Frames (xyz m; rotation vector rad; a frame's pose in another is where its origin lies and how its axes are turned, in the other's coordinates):
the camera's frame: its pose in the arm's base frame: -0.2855 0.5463 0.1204 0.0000 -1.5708 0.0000
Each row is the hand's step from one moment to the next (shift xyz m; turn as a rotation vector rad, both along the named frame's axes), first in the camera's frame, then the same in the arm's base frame.
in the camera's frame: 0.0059 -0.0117 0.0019 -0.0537 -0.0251 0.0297
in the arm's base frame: -0.0019 -0.0117 0.0059 -0.0297 -0.0251 -0.0537
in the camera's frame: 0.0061 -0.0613 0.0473 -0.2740 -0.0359 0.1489
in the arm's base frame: -0.0473 -0.0613 0.0061 -0.1489 -0.0359 -0.2740
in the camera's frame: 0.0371 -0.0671 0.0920 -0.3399 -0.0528 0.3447
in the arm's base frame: -0.0920 -0.0671 0.0371 -0.3447 -0.0528 -0.3399
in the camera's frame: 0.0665 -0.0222 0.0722 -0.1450 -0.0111 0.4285
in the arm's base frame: -0.0722 -0.0222 0.0665 -0.4285 -0.0111 -0.1450
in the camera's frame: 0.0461 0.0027 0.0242 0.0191 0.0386 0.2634
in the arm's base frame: -0.0242 0.0027 0.0461 -0.2634 0.0386 0.0191
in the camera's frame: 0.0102 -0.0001 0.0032 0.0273 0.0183 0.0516
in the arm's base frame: -0.0032 -0.0001 0.0102 -0.0516 0.0183 0.0273
